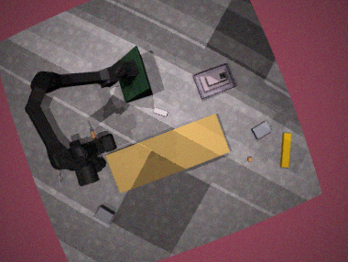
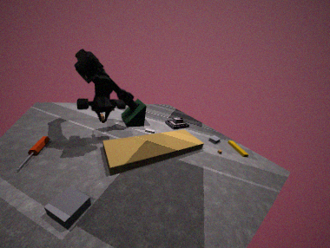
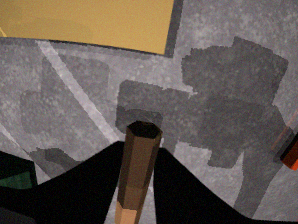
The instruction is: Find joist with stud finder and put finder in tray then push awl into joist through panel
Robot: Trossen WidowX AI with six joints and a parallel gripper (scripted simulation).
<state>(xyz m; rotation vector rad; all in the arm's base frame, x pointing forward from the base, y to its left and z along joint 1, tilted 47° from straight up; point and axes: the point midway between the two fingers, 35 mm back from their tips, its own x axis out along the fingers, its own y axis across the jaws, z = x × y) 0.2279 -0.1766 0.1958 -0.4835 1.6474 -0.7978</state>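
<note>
The orange awl lies 6 cm behind my gripper tip and 1 cm to the left of it. The rest, counted from my gripper tip: tray (4 cm behind, 57 cm to the left, 11 cm below); orange-handled screwdriver (2 cm ahead, 26 cm to the right, 11 cm below); white piece (2 cm behind, 29 cm to the left, 11 cm below).
</note>
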